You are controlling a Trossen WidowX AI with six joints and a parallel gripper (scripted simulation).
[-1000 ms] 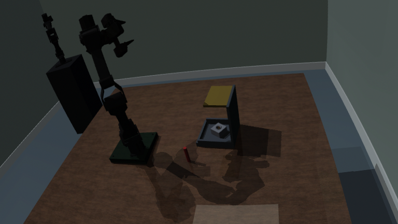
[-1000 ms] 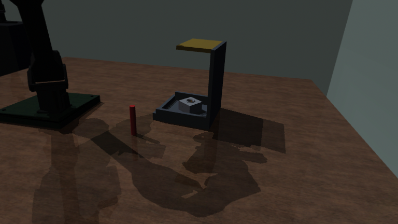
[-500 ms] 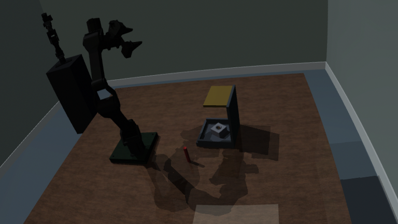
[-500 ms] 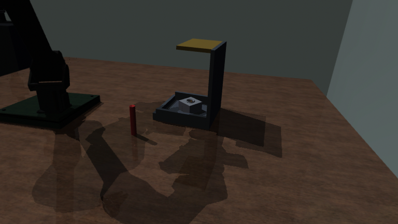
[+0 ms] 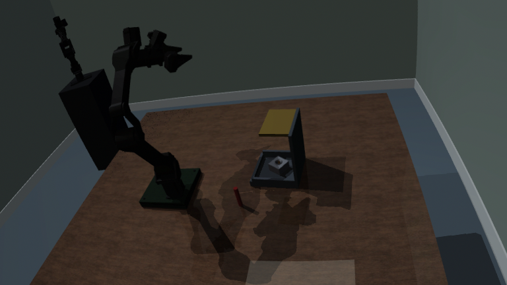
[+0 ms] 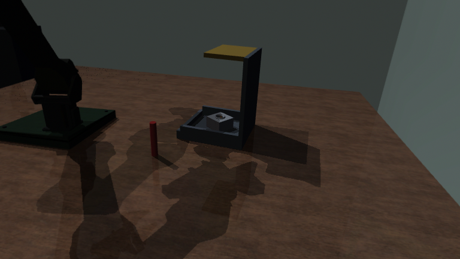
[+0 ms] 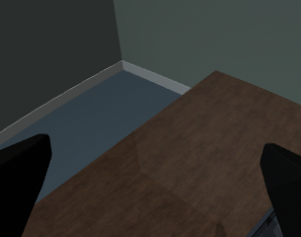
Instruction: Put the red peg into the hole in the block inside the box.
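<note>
Now: gripper tip 41 cm above the red peg, 29 cm to the left of it and 10 cm short of it. The rest, counted from my gripper tip: yellow roof 27 cm ahead, 23 cm below, 17 cm to the right; then back wall 33 cm below, 31 cm ahead, 18 cm to the right.
</note>
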